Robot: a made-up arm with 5 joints.
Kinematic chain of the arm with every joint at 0, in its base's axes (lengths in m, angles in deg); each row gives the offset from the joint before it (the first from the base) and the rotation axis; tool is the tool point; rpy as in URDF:
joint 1: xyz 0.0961 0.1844 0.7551 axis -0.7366 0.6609 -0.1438
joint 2: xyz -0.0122 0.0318 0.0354 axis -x
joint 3: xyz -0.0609 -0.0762 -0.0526 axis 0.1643 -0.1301 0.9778
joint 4: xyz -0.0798 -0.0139 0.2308 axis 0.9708 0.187 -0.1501
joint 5: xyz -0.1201 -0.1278 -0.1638 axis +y
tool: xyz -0.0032 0.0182 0.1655 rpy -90 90 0
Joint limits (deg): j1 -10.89..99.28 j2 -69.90..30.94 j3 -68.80..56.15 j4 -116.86..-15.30 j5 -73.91..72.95
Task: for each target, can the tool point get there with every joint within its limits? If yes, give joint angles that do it. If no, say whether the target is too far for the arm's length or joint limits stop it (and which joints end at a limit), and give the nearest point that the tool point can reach.
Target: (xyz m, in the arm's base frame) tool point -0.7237 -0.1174 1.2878
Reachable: no: too far | nearest point -0.3336 0.0077 1.1128 | short by 0.445 m
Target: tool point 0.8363 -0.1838 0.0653
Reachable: no: too far | nearest point 0.0863 -0.0551 0.3213 | short by 0.803 m
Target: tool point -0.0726 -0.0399 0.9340
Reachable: yes | joints 3.95 -61.60 -25.38 -107.24 26.48
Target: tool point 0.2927 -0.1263 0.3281
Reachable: no: joint limits stop it (at a limit: joint 1, joint 3, joint 5) | nearest point 0.0837 -0.0975 0.3486 | short by 0.212 m
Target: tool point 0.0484 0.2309 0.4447
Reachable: no: joint limits stop it (at a limit: joint 1, joint 2, joint 3, joint 4, joint 5) | nearest point 0.0102 0.1108 0.3167 | short by 0.180 m
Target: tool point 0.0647 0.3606 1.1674
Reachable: yes | joints 62.90 -1.94 -0.66 -55.81 -15.79
